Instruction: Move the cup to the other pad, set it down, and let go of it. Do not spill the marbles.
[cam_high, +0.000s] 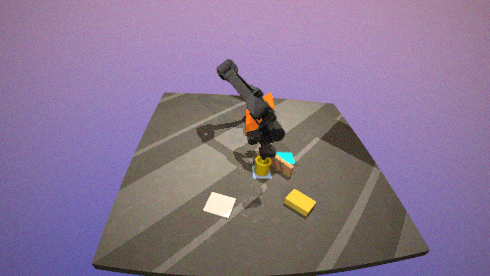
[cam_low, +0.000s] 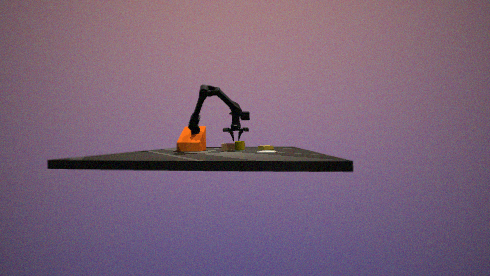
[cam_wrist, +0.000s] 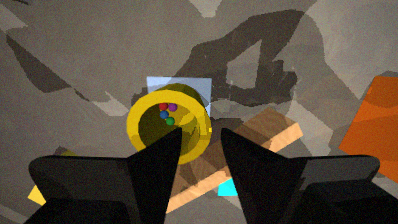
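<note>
My gripper tip is now 40 mm above the yellow cup and 20 mm short of it. The rest, counted from my gripper tip: cyan pad 140 mm to the left, 80 mm below, 70 mm behind; then blue pad 80 mm below, 30 mm ahead; then wooden plank 70 mm to the left, 50 mm below, 20 mm behind.
</note>
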